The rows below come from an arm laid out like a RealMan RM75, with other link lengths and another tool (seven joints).
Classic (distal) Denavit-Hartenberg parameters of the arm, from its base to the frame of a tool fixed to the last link. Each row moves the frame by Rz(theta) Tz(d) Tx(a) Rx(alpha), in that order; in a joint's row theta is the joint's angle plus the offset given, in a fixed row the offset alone. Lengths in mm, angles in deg.
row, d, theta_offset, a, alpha
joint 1, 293.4, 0.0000, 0.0, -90.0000
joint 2, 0.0, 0.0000, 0.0, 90.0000
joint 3, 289.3, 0.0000, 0.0, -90.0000
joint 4, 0.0, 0.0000, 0.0, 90.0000
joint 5, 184.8, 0.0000, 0.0, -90.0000
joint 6, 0.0, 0.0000, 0.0, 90.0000
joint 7, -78.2, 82.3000, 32.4, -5.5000
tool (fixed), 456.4, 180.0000, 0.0, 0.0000
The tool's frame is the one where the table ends.
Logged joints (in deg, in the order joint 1, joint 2, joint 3, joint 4, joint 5, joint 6, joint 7), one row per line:
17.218 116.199 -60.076 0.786 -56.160 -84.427 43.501
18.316 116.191 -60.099 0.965 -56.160 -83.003 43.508
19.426 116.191 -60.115 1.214 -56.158 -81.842 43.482
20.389 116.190 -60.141 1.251 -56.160 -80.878 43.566
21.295 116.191 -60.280 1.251 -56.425 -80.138 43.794
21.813 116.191 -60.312 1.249 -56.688 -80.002 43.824
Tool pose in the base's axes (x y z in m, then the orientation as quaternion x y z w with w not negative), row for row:
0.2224 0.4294 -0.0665 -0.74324 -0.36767 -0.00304 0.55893
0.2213 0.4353 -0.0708 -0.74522 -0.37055 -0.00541 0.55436
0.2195 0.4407 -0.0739 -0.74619 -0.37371 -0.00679 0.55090
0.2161 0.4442 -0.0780 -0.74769 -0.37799 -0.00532 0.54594
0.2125 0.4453 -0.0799 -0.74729 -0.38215 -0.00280 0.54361
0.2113 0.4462 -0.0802 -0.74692 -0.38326 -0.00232 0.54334
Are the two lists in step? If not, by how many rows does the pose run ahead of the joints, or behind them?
The pose runs 1 row ahead of the joints: the pose in row i belongs to the joints in row i + 1.
